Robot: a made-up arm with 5 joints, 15 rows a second.
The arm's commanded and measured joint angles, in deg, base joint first. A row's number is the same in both.
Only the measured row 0 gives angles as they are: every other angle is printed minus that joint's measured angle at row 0.
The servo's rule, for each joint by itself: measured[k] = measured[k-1] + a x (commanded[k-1-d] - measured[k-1]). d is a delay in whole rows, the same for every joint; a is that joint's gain. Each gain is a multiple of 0.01, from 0.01 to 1. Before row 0 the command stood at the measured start. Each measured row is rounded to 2 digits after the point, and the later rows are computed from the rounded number. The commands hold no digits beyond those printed.
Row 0, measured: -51.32 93.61 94.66 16.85 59.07
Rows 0 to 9, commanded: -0.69 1.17 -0.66 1.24 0.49; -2.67 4.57 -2.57 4.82 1.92; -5.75 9.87 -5.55 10.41 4.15; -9.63 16.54 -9.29 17.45 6.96; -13.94 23.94 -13.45 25.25 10.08; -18.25 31.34 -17.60 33.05 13.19; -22.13 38.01 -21.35 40.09 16.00; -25.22 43.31 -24.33 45.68 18.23; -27.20 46.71 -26.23 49.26 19.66; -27.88 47.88 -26.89 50.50 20.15
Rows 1 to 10, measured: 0.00 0.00 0.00 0.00 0.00; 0.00 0.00 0.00 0.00 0.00; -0.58 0.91 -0.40 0.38 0.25; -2.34 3.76 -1.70 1.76 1.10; -5.20 8.53 -4.01 4.44 2.66; -8.92 14.78 -7.18 8.47 4.85; -13.14 21.92 -10.94 13.67 7.52; -17.43 29.27 -14.94 19.68 10.41; -21.38 36.09 -18.79 26.01 13.26; -24.61 41.72 -22.11 32.11 15.79
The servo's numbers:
d 2
a 0.84 0.78 0.60 0.31 0.51

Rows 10 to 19, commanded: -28.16 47.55 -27.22 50.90 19.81; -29.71 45.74 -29.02 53.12 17.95; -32.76 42.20 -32.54 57.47 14.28; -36.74 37.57 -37.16 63.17 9.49; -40.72 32.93 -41.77 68.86 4.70; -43.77 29.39 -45.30 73.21 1.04; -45.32 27.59 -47.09 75.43 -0.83; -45.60 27.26 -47.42 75.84 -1.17; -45.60 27.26 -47.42 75.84 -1.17; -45.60 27.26 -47.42 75.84 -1.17
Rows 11 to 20, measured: -26.79 45.61 -24.58 37.43 17.76; -27.71 47.38 -25.97 41.48 18.98; -28.09 47.51 -26.72 44.40 19.40; -29.45 46.13 -28.10 47.10 18.66; -32.23 43.06 -30.76 50.31 16.43; -36.02 38.78 -34.60 54.30 12.89; -39.97 34.22 -38.90 58.81 8.71; -43.16 30.45 -42.74 63.27 4.80; -44.97 28.22 -45.35 67.04 1.93; -45.50 27.47 -46.59 69.77 0.35
